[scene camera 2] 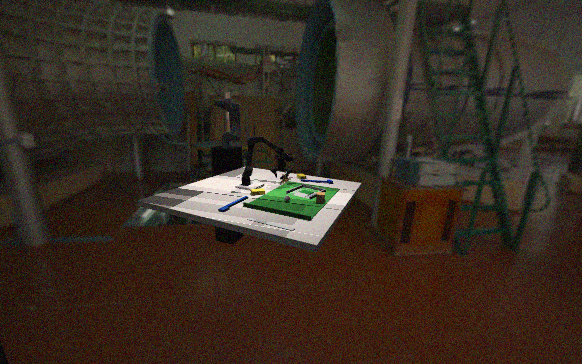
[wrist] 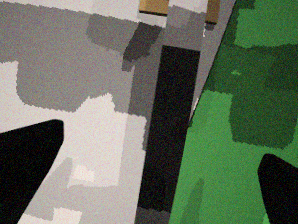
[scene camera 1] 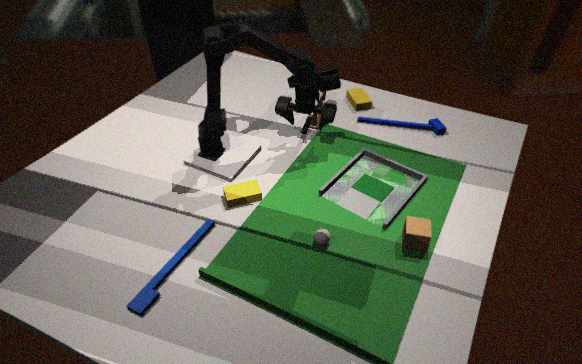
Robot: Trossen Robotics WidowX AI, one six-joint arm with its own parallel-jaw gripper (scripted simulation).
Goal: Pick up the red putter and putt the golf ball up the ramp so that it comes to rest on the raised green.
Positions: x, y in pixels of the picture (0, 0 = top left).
Labels:
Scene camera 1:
gripper: 306, 126
yellow block: 238, 194
green mat: 362, 284

